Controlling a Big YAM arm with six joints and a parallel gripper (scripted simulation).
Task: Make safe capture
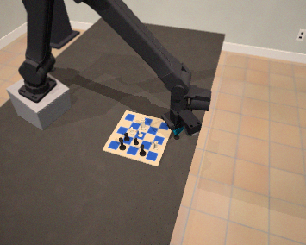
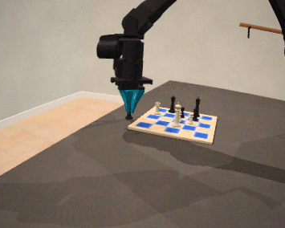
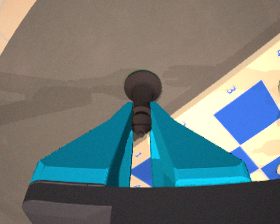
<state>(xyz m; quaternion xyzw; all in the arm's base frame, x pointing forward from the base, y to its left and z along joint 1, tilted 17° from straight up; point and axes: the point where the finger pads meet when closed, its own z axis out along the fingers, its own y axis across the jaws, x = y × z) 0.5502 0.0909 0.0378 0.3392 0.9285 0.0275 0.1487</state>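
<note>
The tall white piece lies 130 mm behind my hand, 10 mm to the right of it and 10 mm above it. Round my hand: blue-and-cream chessboard 130 mm behind, 50 mm to the right, 20 mm below; tall black piece 170 mm behind, 130 mm to the right, 10 mm above.
</note>
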